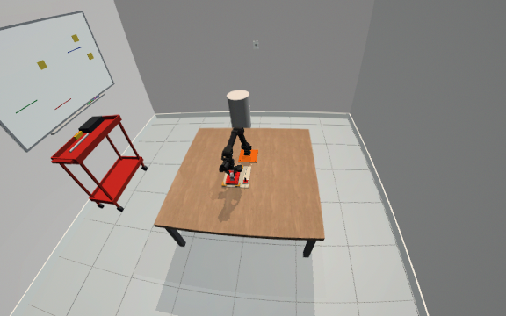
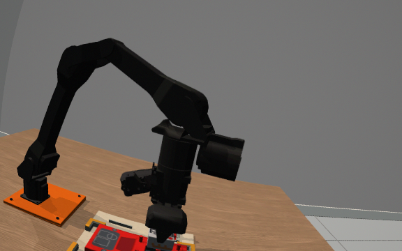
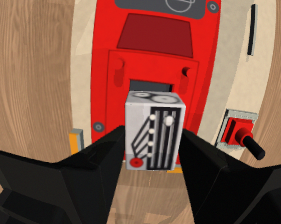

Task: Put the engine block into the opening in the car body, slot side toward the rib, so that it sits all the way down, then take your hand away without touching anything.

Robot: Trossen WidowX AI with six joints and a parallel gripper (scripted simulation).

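The engine block is 10 mm below my gripper tip.
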